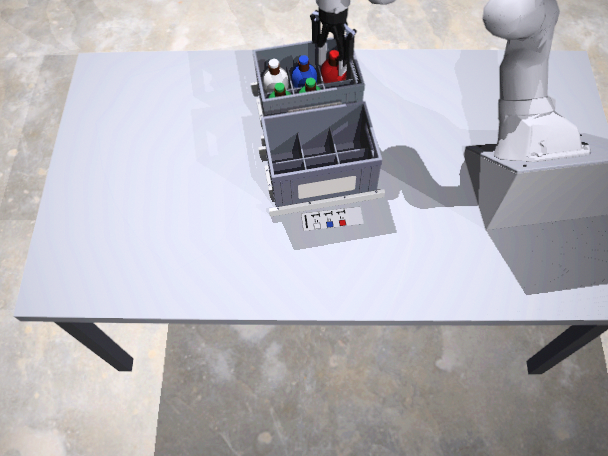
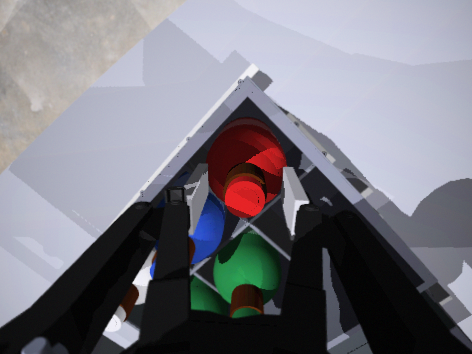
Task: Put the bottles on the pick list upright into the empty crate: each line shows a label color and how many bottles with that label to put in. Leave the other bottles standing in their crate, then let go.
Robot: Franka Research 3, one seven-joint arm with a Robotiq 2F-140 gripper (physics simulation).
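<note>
My gripper [image 1: 332,66] [image 2: 244,180] is low in the back crate [image 1: 345,95] [image 2: 270,107], its pads against both sides of the red bottle [image 1: 330,74] [image 2: 245,140]. This bottle stands upright in a corner compartment. A blue bottle [image 1: 304,76] [image 2: 209,230], a white bottle [image 1: 275,80] [image 2: 114,320] and two green-capped bottles [image 1: 280,88] [image 1: 310,83] [image 2: 247,265] [image 2: 205,298] stand in the same crate. The crate in front [image 1: 286,190] holds no bottle. The pick list [image 1: 356,216] shows white, blue and red squares; its counts are too small to read.
Both crates stand close together, one behind the other, with thin divider walls inside. A white rail [image 1: 325,202] lies along the front crate's foot. The robot's grey pedestal [image 1: 545,195] stands at the right of the table [image 1: 150,225].
</note>
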